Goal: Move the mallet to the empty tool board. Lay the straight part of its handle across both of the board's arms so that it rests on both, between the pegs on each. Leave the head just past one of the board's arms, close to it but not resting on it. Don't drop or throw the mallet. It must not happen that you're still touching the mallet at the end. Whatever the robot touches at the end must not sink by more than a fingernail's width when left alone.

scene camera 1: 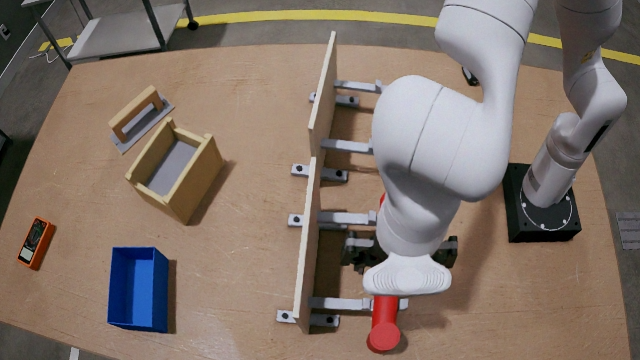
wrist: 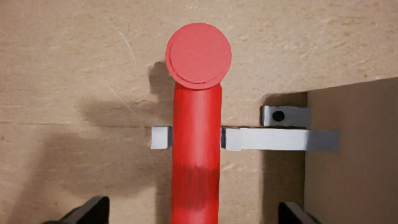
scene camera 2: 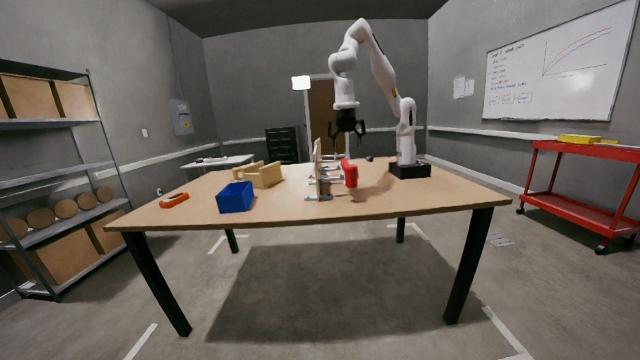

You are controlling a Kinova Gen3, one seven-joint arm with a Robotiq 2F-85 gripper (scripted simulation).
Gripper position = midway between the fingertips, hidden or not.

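Note:
The wooden box (scene camera 1: 157, 168), (scene camera 2: 264, 177) is in my sight, though in the wrist view it is out of frame. There is my gripper (scene camera 1: 393, 269), (scene camera 2: 347, 147). I can see a red mallet (scene camera 1: 384, 315), (wrist: 198, 56) too. A tool board (scene camera 1: 304, 301) belongs to this scene, and so does another tool board (scene camera 1: 319, 127).

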